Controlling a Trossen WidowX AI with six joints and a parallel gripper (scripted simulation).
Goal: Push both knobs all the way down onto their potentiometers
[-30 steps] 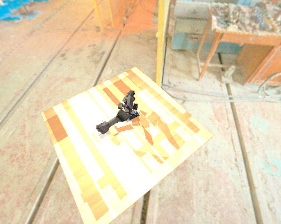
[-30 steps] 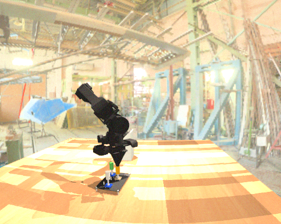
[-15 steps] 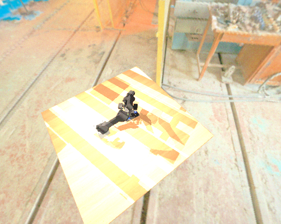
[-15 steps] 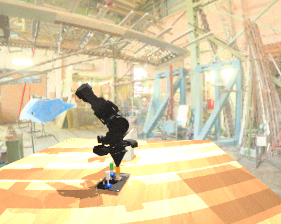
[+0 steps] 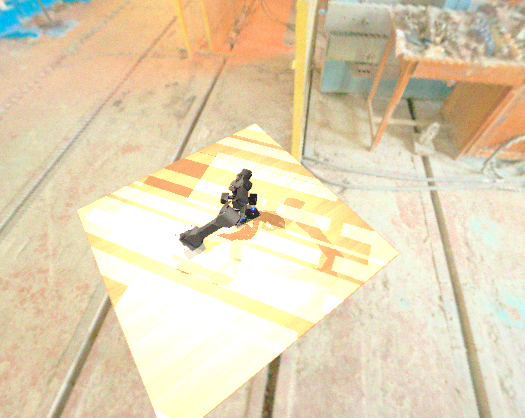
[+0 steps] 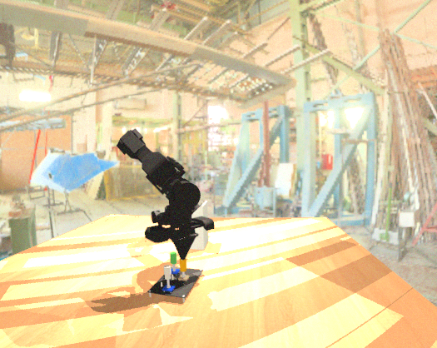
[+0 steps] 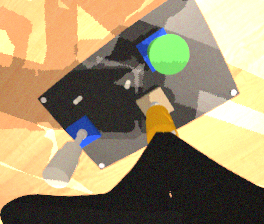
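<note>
Right now my gripper tip is 1 cm above the orange knob.
</note>
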